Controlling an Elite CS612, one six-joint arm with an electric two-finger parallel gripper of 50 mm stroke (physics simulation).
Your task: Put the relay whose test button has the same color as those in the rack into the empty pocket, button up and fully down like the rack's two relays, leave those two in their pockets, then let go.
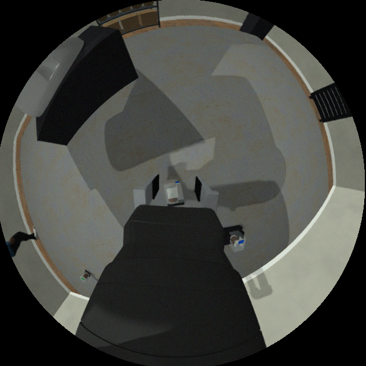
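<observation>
My gripper (176,182) is open, its two fingers apart on either side of a relay (172,192) with a clear, pale body and a small blue button. Nothing is gripped; I cannot tell whether the fingers touch it. At the lower right, one end of the black rack (228,230) shows beside the dark arm housing, with a blue-button relay (236,241) in it. The rest of the rack, with its empty pocket, is hidden behind the housing. A small relay with a green button (84,276) is at the lower left, well away from the gripper.
A large black block (90,82) with a rounded grey-white object (52,70) beside it stands at the upper left. A shelf unit (159,15) is at the top edge. A black slatted object (331,103) is at the right edge. Shadows cross the grey surface.
</observation>
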